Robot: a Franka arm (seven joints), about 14 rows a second.
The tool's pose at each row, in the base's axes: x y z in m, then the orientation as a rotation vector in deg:
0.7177, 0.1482, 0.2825, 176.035, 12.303, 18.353
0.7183, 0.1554, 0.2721, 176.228, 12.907, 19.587
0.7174, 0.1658, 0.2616, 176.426, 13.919, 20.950
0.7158, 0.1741, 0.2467, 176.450, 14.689, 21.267
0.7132, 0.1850, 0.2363, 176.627, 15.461, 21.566
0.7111, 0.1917, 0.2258, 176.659, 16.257, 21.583
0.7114, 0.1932, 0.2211, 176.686, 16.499, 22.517
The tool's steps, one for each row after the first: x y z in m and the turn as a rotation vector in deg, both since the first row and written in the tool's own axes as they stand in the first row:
-0.0005, -0.0077, 0.0101, 0.346, 0.810, -0.322
-0.0020, -0.0187, 0.0198, 0.773, 1.708, -0.895
-0.0054, -0.0280, 0.0338, 0.931, 1.927, -1.367
-0.0085, -0.0397, 0.0431, 1.242, 2.133, -1.815
-0.0117, -0.0473, 0.0527, 1.396, 2.159, -2.308
-0.0121, -0.0490, 0.0573, 1.532, 2.764, -2.429

